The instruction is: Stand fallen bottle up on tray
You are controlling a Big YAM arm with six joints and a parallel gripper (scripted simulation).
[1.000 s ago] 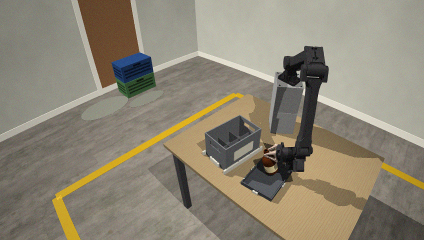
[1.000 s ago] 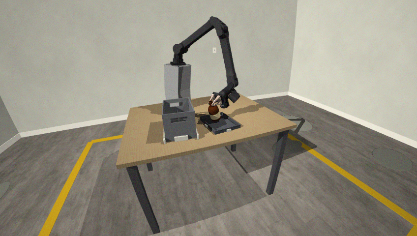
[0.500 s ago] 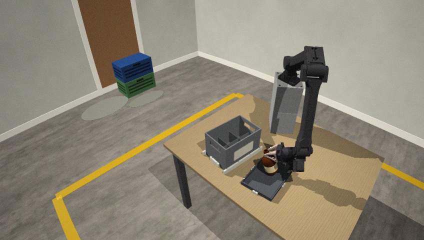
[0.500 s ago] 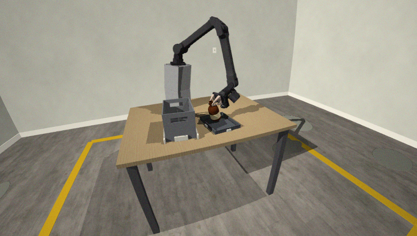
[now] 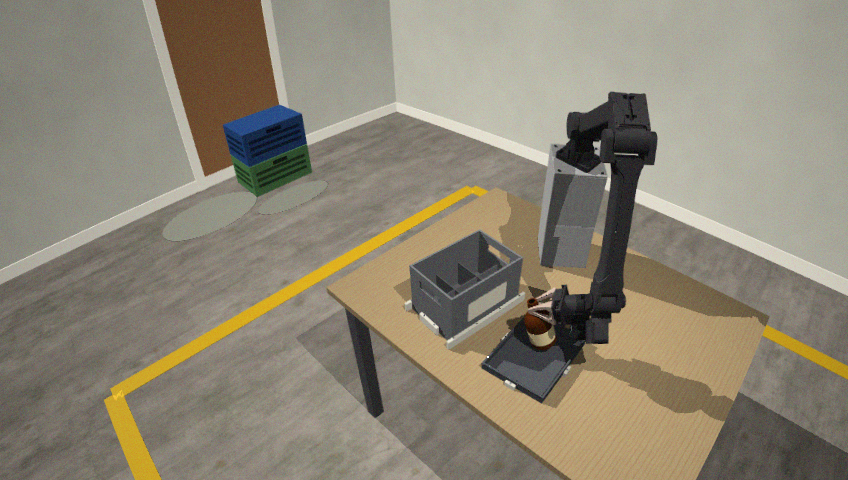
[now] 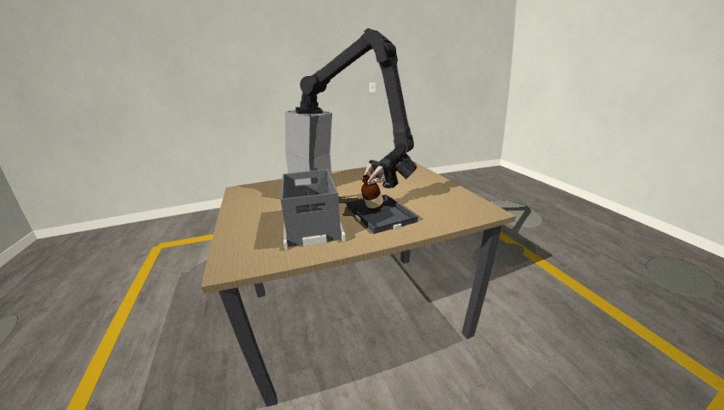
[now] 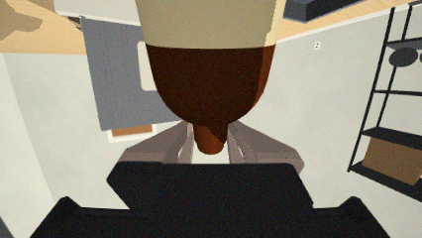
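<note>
The brown bottle is 5 cm below my hand, 2 cm to the left of it and 1 cm behind it. Also, from my hand: dark tray: 13 cm below, 5 cm to the left, 2 cm ahead; grey crate: 23 cm to the right, 6 cm below, 1 cm ahead.
</note>
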